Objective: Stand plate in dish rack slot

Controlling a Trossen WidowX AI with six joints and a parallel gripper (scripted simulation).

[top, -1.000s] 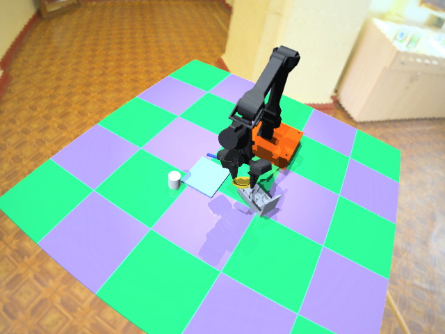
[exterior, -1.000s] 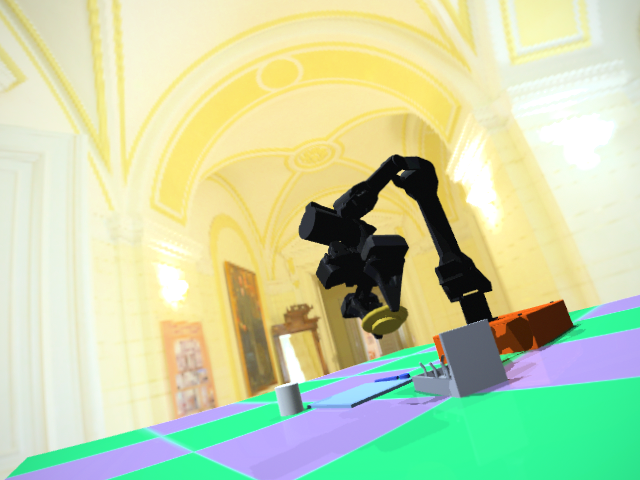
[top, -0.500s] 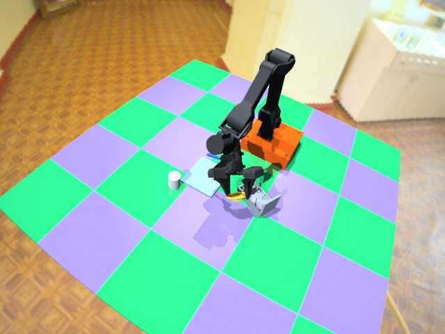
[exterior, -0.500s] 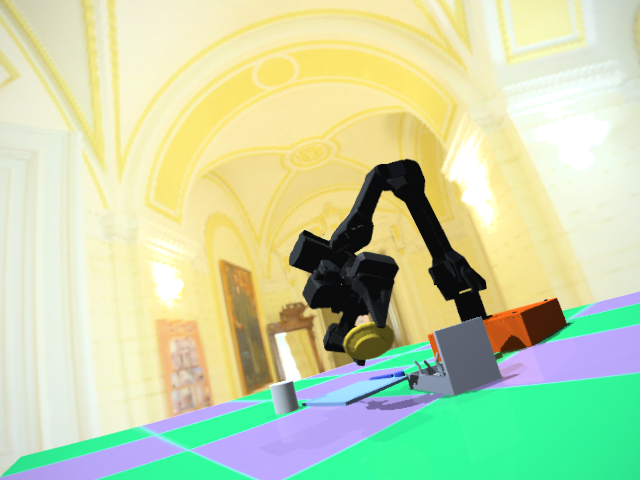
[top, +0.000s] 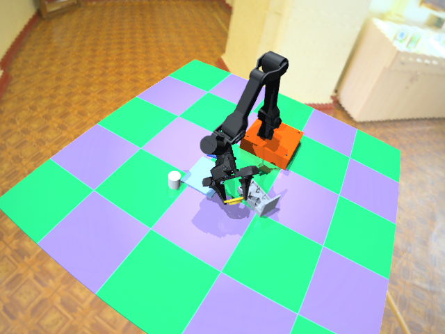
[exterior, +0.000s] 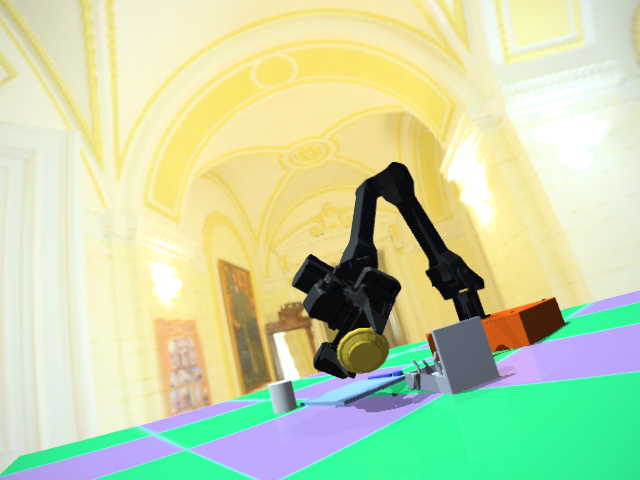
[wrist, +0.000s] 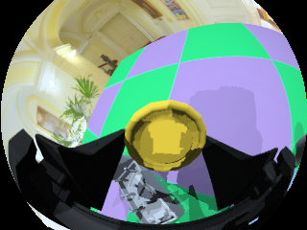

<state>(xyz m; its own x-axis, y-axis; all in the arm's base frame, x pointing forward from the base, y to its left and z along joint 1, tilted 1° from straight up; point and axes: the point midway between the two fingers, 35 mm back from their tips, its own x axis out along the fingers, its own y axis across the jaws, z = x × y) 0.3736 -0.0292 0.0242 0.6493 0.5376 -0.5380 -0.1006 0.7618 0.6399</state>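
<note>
The grey dish rack lies 100 mm behind my gripper tip, 60 mm to the left of it and 50 mm below it. Also, from my gripper tip: yellow plate (right at my gripper tip); then light blue mat (140 mm to the right, 120 mm behind, 70 mm below); then white cup (230 mm to the right, 40 mm below, 30 mm behind).
</note>
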